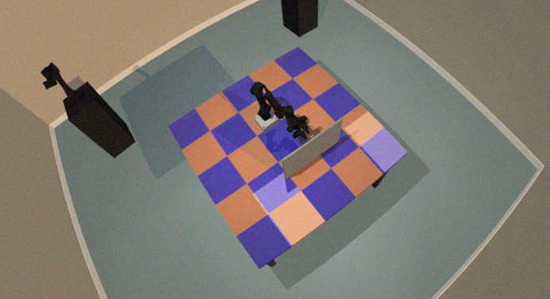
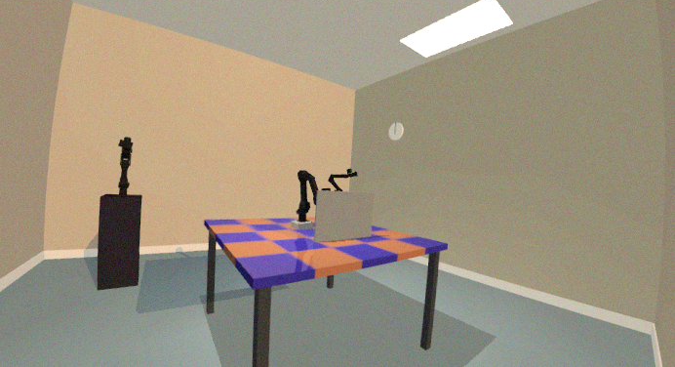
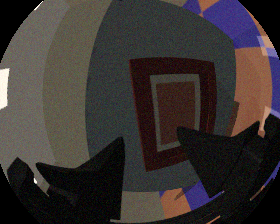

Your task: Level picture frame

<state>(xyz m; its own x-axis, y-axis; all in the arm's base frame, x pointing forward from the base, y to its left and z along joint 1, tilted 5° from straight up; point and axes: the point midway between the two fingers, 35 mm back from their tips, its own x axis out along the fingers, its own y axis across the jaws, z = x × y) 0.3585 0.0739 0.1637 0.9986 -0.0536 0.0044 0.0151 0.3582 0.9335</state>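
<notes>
The picture frame lies 50 mm ahead of my gripper tip, 20 mm to the right of it and 50 mm below it. The rest, counted from my gripper tip: grey wall panel 60 mm ahead, 20 mm to the right, 60 mm below.
</notes>
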